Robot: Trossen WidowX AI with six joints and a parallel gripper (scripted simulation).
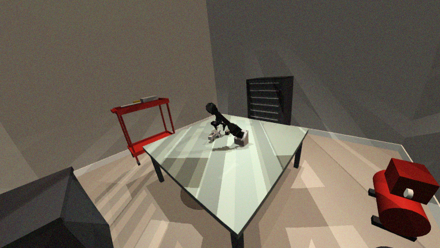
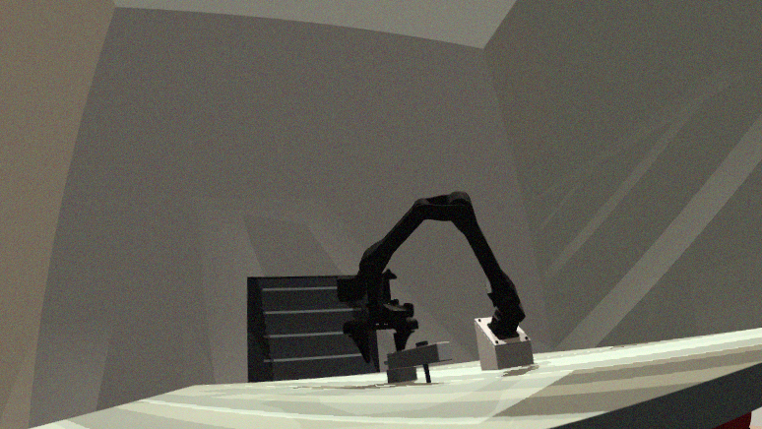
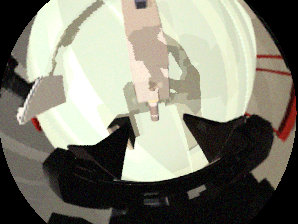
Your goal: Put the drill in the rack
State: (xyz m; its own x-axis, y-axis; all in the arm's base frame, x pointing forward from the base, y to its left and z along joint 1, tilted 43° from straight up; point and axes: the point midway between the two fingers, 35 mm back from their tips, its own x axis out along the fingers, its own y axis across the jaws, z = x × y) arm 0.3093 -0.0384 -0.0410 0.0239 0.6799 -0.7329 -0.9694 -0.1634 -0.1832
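My gripper tip is now 60 mm to the right of the drill and 20 mm past it. Also, from my gripper tip: blue key: 150 mm to the left, 40 mm behind; then rack: 60 mm to the right, 60 mm behind, 30 mm below; then grey fixture block: 120 mm to the left, 30 mm behind.
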